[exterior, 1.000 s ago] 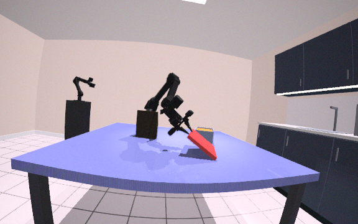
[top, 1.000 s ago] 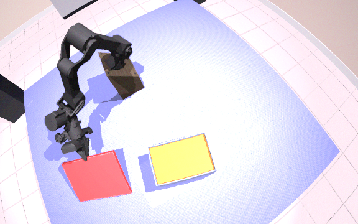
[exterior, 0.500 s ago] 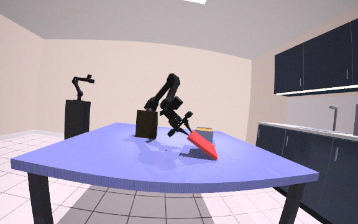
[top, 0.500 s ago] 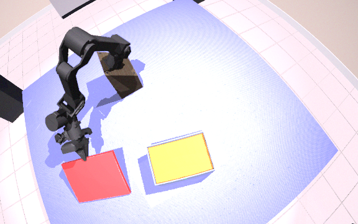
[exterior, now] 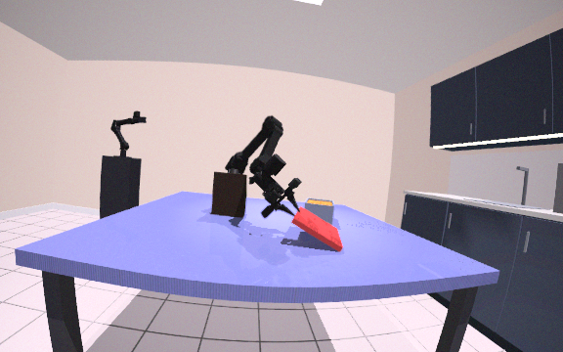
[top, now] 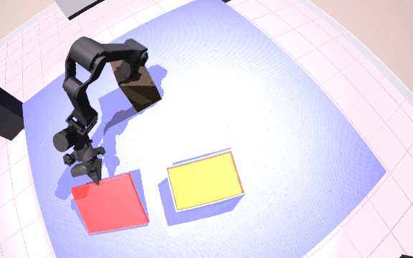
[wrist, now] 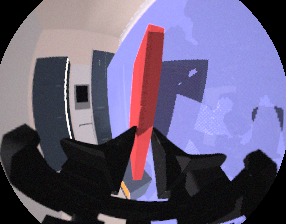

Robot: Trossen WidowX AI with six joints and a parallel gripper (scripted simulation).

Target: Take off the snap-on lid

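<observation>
My gripper tip is now 7 cm short of the red lid, 3 cm to the left of it and 3 cm above it. The rest, counted from my gripper tip: storage box 22 cm ahead, 28 cm to the left, 3 cm below.
</observation>
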